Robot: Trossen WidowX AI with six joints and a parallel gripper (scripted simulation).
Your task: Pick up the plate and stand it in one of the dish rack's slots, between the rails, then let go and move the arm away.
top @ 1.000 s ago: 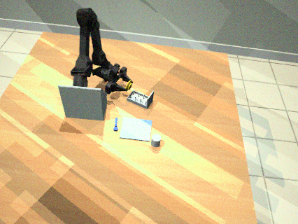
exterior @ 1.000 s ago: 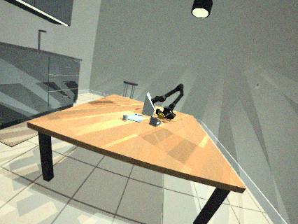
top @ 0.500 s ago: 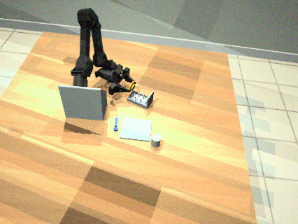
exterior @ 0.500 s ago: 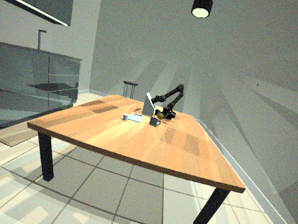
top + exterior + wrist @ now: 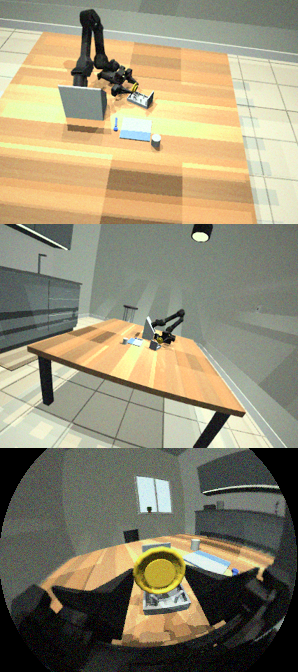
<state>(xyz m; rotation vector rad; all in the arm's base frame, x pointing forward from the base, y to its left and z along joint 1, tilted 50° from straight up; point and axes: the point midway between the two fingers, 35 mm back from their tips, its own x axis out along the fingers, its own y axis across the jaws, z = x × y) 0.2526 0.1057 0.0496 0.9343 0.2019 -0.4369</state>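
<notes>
Right now the dish rack is 5 cm below my gripper tip, 3 cm ahead of it and 2 cm to the right of it. From my gripper tip the other things lie so: blue spoon (21 cm to the right, 9 cm behind, 7 cm below); plate (1 cm behind).
</notes>
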